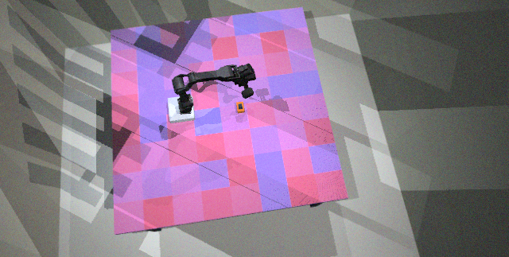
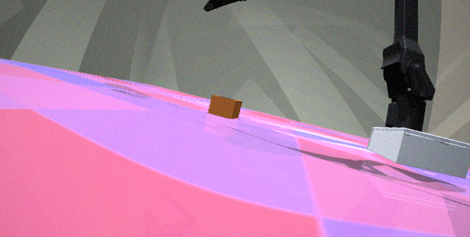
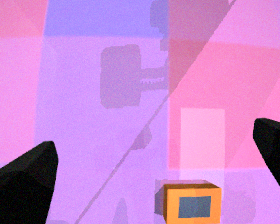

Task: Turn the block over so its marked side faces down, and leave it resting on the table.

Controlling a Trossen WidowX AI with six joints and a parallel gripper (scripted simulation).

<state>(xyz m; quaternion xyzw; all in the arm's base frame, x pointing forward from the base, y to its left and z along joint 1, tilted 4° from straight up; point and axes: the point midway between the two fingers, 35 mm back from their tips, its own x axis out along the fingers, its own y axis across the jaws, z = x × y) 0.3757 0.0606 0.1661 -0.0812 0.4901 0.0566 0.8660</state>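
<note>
Now: the orange block 70 mm behind my gripper tip, 60 mm to the right of it and 160 mm below it.
</note>
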